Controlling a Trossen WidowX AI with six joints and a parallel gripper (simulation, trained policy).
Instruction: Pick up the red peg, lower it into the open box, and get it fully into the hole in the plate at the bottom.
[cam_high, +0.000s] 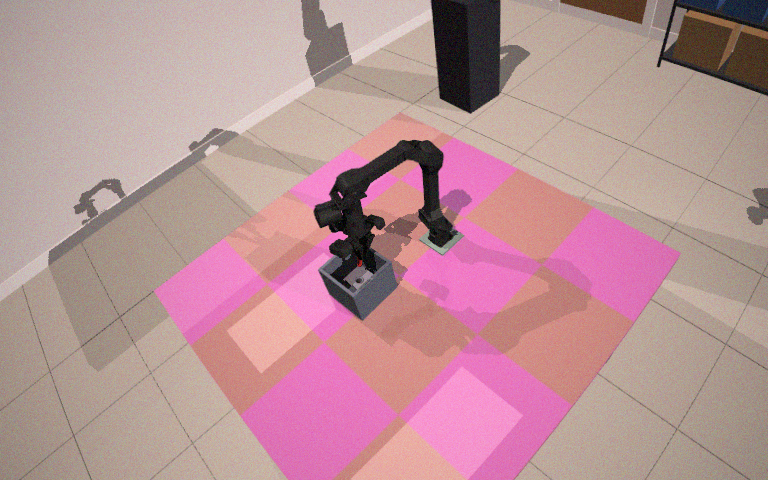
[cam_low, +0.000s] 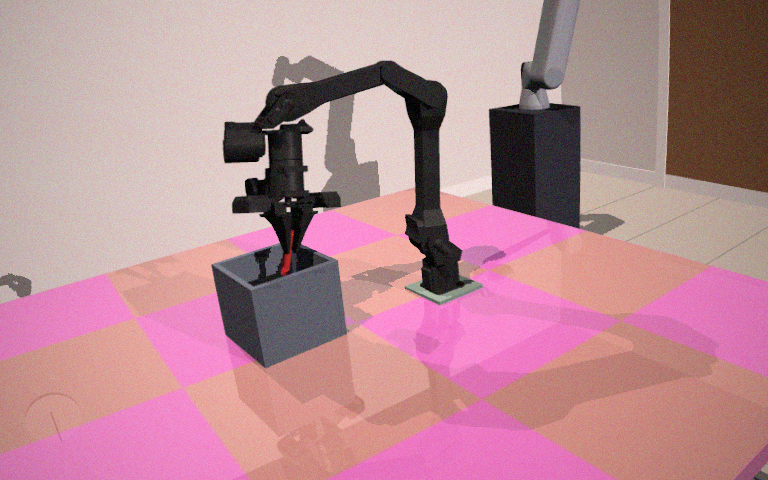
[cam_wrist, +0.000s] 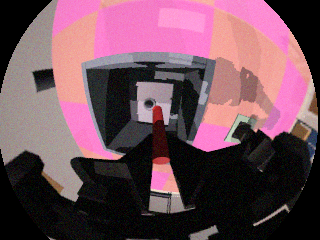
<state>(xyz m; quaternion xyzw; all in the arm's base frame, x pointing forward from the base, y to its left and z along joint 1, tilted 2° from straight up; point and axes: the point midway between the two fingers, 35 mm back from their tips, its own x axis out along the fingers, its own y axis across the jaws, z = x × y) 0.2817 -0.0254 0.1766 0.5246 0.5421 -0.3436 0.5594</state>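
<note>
Right now the red peg is 10 mm to the right of my gripper tip.
</note>
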